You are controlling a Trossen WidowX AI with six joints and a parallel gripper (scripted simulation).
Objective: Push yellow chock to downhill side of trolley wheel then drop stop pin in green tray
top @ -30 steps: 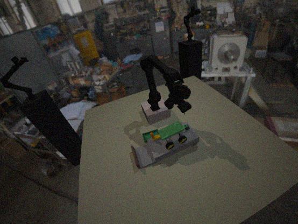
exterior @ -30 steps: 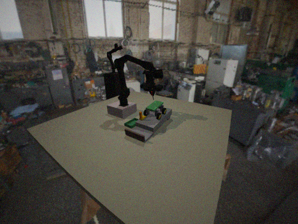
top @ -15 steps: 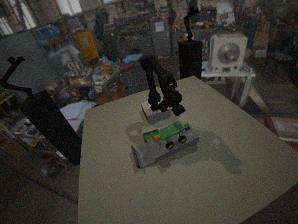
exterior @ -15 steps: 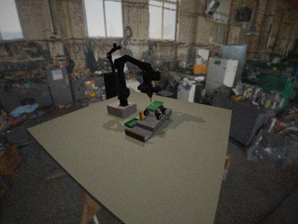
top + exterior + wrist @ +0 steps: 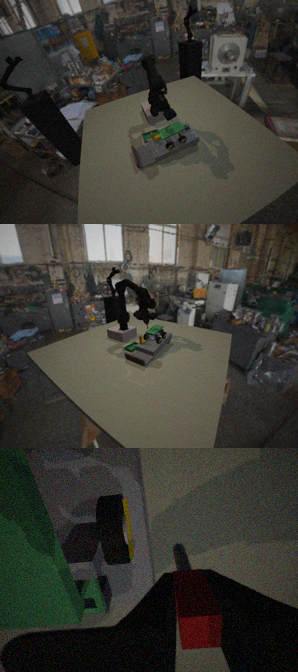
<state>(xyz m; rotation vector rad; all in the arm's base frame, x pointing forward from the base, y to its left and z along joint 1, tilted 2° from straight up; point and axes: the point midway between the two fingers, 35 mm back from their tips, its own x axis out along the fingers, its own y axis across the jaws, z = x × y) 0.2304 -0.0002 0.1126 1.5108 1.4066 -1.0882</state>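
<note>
My gripper tip is 5 cm past the green tray, 14 cm to the left of it and 17 cm above it. Round my gripper tip: red-headed stop pin: right at my gripper tip; yellow chock: 4 cm ahead, 12 cm to the right, 8 cm below; trolley: 10 cm ahead, 4 cm to the right, 5 cm below.
</note>
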